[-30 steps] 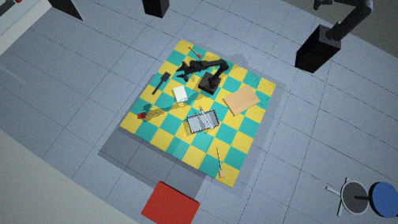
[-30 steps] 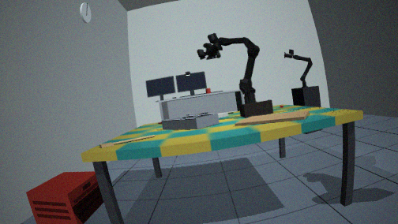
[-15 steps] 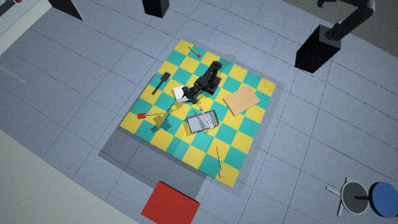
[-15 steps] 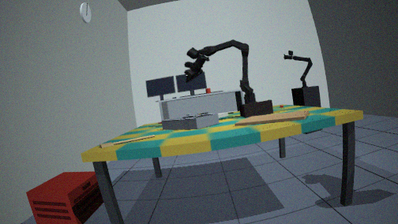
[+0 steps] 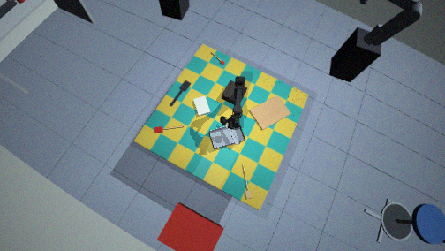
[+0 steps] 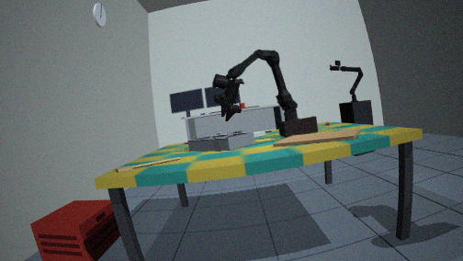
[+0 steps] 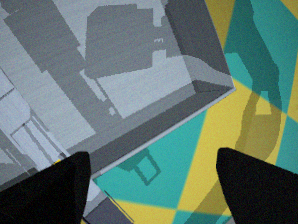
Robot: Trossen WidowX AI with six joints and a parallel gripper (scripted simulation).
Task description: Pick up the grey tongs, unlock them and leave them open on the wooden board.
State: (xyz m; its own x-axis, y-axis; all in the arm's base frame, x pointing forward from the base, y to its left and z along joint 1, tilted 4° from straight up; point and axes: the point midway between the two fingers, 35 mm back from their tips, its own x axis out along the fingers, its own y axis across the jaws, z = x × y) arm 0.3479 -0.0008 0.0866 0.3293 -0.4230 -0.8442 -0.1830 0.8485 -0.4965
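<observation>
My gripper tip is 70 mm above the yellow lock piece, 30 mm past it and 20 mm to the right of it. From my gripper tip the other things lie so: wooden board: 380 mm to the left, 350 mm behind, 130 mm below; then white block: 290 mm to the right, 180 mm behind, 120 mm below; then roasting tin: 110 mm below, 40 mm to the left, 40 mm ahead.
</observation>
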